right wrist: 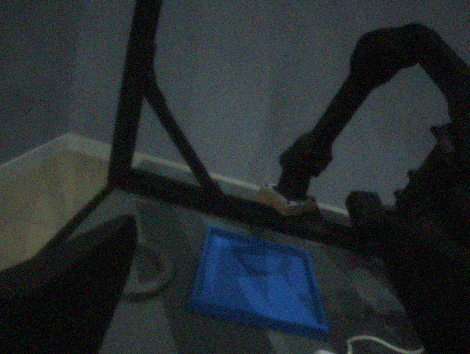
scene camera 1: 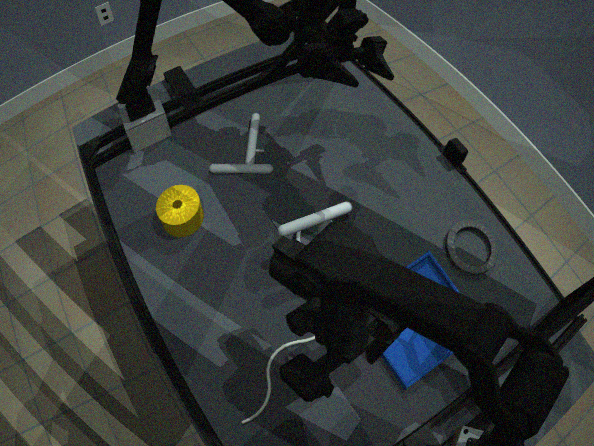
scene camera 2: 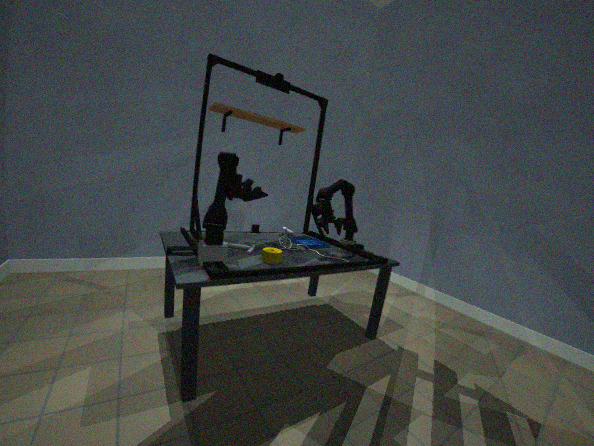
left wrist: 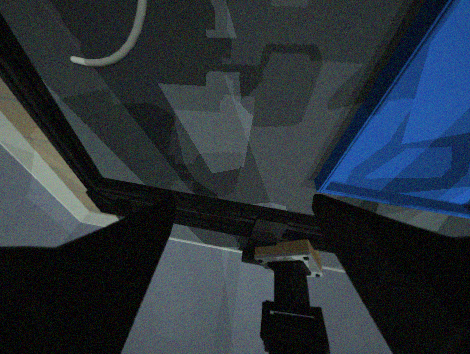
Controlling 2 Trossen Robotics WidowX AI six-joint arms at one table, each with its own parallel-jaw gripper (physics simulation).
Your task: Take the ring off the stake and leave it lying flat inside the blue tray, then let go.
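Where they show: left gripper, fingertip midpoint: (scene camera 1: 348, 379) (scene camera 2: 333, 234) (left wrist: 244, 202); right gripper, fingertip midpoint: (right wrist: 259, 229) (scene camera 1: 376, 81) (scene camera 2: 264, 196); left arm's base at its link origin: (right wrist: 289, 193) (scene camera 2: 348, 239) (left wrist: 289, 267); right arm's base at its link origin: (scene camera 1: 140, 108) (scene camera 2: 213, 242).
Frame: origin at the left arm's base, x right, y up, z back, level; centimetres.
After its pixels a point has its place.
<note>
A grey ring (scene camera 1: 453, 255) @[x 37.3, y -3.2, z -15.7 cm] (right wrist: 167, 270) @[x 36.5, y -3.2, z -14.7 cm] lies on the table beyond the blue tray (scene camera 1: 422, 357) @[x 15.8, y -4.1, z -15.7 cm] (scene camera 2: 310, 242) @[x 22.2, y -4.1, z -16.7 cm] (left wrist: 425, 125) @[x 19.5, y -4.1, z -20.8 cm] (right wrist: 260, 290) @[x 23.9, y -4.1, z -21.5 cm]; no stake shows through it. The visible part of the tray floor holds no ring. A white bar (scene camera 1: 315, 218) @[x 29.0, y 6.6, z -42.4 cm] (scene camera 2: 286, 230) @[x 29.7, y 5.8, z -43.6 cm] is raised on a thin support, partly hidden by the left arm in scene camera 1; I cannot tell whether it is the stake. My left gripper (scene camera 1: 345, 360) @[x 5.9, y 6.1, z -27.8 cm] (scene camera 2: 331, 231) @[x 5.9, y 6.1, z -27.8 cm] (left wrist: 244, 202) @[x 5.9, y 6.1, z -27.8 cm] is open and empty above the table beside the tray. My right gripper (scene camera 1: 374, 80) @[x 48.5, y 22.6, z -39.7 cm] (scene camera 2: 261, 193) @[x 48.5, y 22.6, z -39.7 cm] (right wrist: 259, 229) @[x 48.5, y 22.6, z -39.7 cm] is open and empty, high up, away from the ring.
A yellow cylinder (scene camera 1: 179, 210) @[x 24.3, y 0.3, z -67.7 cm] (scene camera 2: 272, 255) @[x 23.2, y -0.9, z -72.8 cm] with a centre hole stands at the left in scene camera 1. Pale rods (scene camera 1: 241, 169) @[x 39.3, y -3.0, z -62.1 cm] form a T shape behind it. A white cord (scene camera 1: 269, 375) @[x 3.3, y -4.1, z -40.0 cm] (left wrist: 120, 55) @[x -2.0, y -4.1, z -38.5 cm] (right wrist: 380, 340) @[x 12.1, y -3.9, z -36.6 cm] curves over the table. A black frame (scene camera 2: 201, 150) @[x 84.9, y 44.1, z -56.6 cm] rises at the table edge.
</note>
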